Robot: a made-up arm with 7 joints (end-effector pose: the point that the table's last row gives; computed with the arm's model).
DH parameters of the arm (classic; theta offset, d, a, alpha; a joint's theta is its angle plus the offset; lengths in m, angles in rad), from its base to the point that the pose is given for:
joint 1: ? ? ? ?
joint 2: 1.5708 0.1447 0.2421 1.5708
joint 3: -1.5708 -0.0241 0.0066 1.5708
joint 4: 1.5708 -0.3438 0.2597 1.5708
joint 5: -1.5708 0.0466 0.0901 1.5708
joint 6: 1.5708 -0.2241 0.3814 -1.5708
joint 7: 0.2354 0 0.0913 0
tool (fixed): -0.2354 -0.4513 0 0
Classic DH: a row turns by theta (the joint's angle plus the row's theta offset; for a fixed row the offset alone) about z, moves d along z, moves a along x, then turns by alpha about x.
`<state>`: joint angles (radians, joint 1 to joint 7).
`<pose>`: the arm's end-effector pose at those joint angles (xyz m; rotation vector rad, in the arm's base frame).
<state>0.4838 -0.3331 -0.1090 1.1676 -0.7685 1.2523 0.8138</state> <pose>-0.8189 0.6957 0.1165 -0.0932 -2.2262 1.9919</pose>
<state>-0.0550 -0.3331 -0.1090 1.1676 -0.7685 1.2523 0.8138</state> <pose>-0.3459 1.0173 0.1165 -0.6196 -1.9262 1.6883</pose>
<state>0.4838 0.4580 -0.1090 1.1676 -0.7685 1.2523 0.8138</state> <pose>-0.5504 0.1848 -0.4426 0.5220 1.4185 -2.5856</pose>
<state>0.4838 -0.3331 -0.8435 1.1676 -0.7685 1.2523 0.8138</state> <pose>-0.4955 0.8854 0.0661 0.9146 2.4609 -1.4594</pose>
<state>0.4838 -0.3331 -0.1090 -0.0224 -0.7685 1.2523 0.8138</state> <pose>0.1107 0.9224 0.1438 -0.6930 -1.3327 1.2739</pose>
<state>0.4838 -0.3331 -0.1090 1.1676 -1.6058 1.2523 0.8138</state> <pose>-0.6560 0.7833 -0.0994 1.1195 2.0959 -1.6614</pose>
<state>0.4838 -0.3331 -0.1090 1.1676 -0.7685 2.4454 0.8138</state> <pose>-1.0200 0.0288 0.1605 -0.5471 2.5101 -0.7088</pose>
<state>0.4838 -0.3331 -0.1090 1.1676 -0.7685 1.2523 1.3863</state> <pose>-0.7961 0.6971 0.0703 0.7022 2.0629 -1.9321</pose>
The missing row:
joint 1: 1.5708 0.5281 0.0387 -1.5708
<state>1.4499 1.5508 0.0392 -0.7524 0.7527 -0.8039 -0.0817</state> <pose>0.9950 0.3949 -0.1213 -0.4549 -0.3450 0.7207</pose>
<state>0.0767 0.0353 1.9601 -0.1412 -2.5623 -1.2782 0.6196</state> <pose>0.0207 -0.2815 0.5589 2.2345 -1.4569 -0.6869</pose>
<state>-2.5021 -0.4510 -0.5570 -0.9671 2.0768 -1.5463 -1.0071</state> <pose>0.3095 -0.5844 0.8077 0.8504 -1.6722 -1.3198</pose>
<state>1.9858 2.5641 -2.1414 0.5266 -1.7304 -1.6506 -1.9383</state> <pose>-0.3523 0.2264 0.9580 2.6214 -0.4521 0.3355</pose>
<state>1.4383 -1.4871 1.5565 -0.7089 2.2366 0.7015 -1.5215</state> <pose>-0.9896 -0.1353 0.2393 -1.2038 1.5340 -1.9525</pose>
